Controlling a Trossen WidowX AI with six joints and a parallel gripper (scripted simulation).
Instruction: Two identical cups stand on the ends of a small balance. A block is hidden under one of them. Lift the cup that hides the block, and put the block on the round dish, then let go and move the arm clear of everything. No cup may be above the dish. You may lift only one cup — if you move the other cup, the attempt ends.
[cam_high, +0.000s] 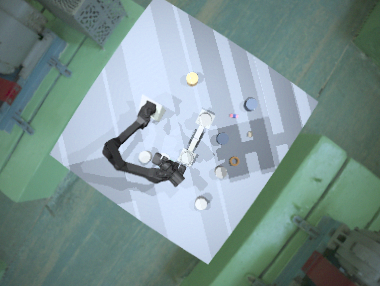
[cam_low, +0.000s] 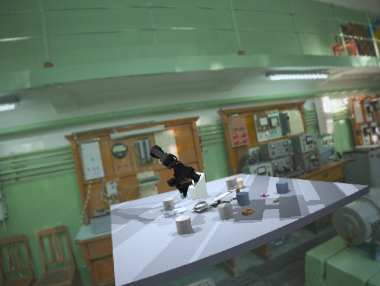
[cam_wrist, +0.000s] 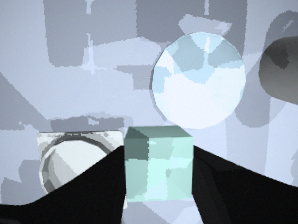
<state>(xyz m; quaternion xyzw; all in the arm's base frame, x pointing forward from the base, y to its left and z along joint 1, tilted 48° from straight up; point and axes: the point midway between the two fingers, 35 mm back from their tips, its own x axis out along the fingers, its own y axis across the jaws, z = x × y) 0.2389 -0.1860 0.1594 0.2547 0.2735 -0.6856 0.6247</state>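
My gripper tip is 60 mm past the round pale-blue dish, 30 mm to the left of it and 90 mm above it. From my gripper tip the other things lie so: white cup 70 mm ahead, 330 mm to the left, 20 mm above; pale green block 10 mm above; red-blue piece 220 mm ahead, 430 mm to the left, 90 mm below.
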